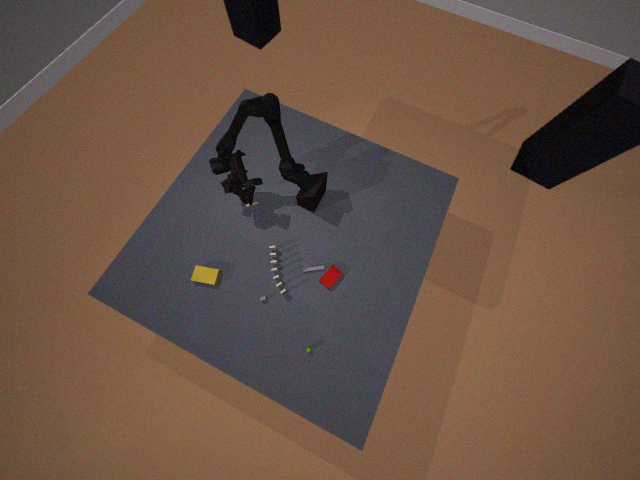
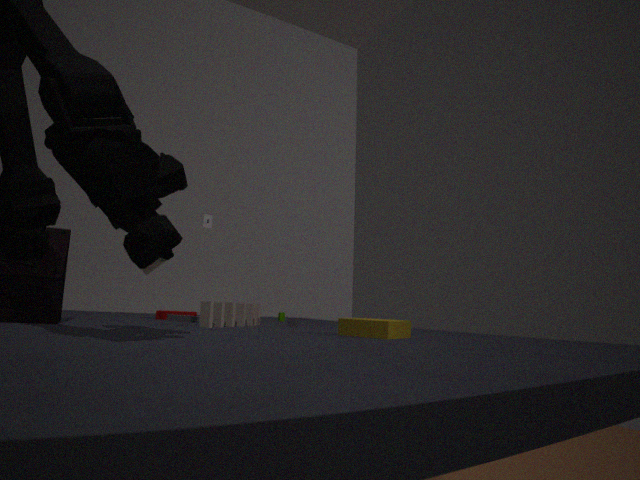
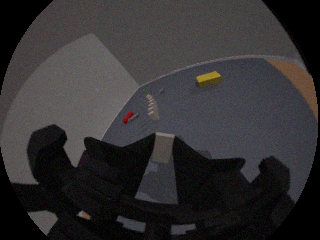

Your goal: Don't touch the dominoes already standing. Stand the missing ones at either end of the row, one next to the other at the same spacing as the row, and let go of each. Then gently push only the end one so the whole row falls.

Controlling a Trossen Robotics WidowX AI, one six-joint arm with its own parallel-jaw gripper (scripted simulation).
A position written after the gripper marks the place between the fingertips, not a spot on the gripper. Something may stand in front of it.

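Image 1: the gripper (image 1: 248, 205). Image 2: the gripper (image 2: 167, 252), a yellow block (image 2: 384, 328). Image 3: the gripper (image 3: 164, 137). The gripper holds a pale domino.
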